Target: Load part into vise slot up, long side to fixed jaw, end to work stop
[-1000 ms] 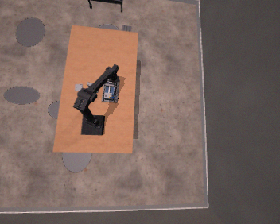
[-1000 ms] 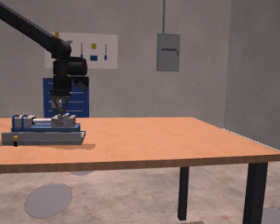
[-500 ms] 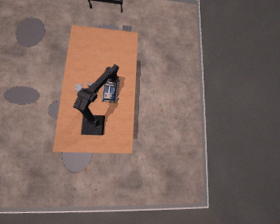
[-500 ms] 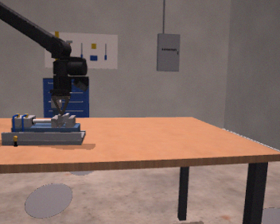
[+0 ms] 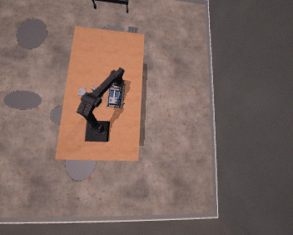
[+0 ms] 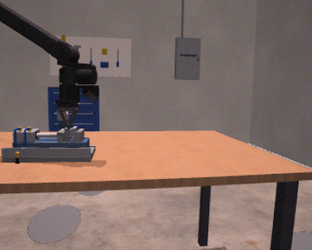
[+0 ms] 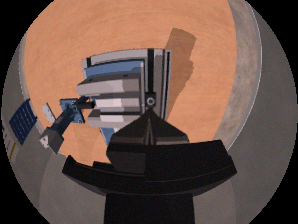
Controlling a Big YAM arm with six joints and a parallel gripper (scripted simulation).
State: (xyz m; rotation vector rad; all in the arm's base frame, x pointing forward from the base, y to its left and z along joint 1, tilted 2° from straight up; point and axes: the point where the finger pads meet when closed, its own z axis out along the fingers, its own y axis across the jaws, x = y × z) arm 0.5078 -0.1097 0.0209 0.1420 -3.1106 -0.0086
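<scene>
Now: the grey part 4 cm to the left of my hand and 2 cm below it. The rest, counted from my hand: vise: 8 cm below, 8 cm behind, 6 cm to the left.
</scene>
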